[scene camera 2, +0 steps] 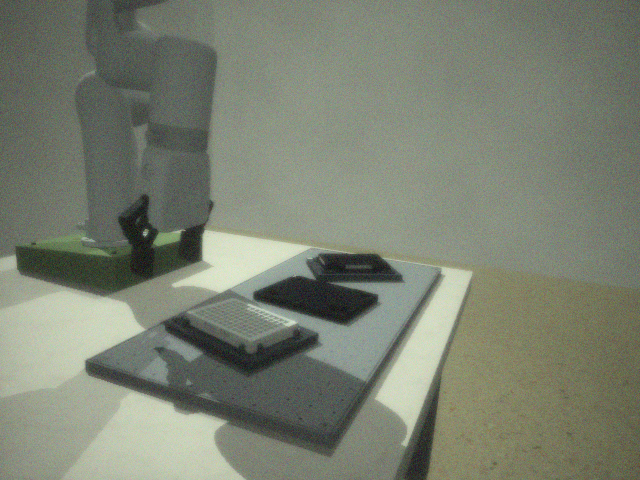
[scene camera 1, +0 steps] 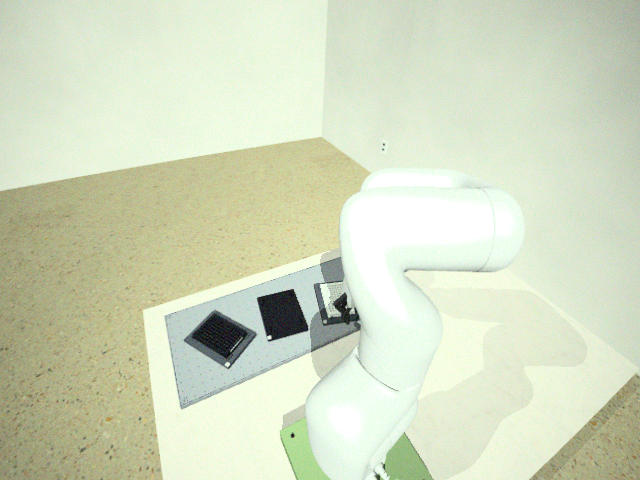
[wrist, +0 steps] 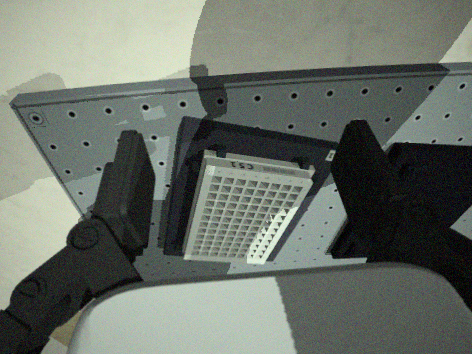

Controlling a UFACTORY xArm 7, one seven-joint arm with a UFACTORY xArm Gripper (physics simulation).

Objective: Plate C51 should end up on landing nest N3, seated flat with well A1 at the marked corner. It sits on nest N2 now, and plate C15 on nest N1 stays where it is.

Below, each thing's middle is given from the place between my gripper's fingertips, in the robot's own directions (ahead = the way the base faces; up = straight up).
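Here is the flat black nest (scene camera 2: 337, 303), which I see 170 mm to the left of my hand and 170 mm ahead of it, as well as 60 mm below it.
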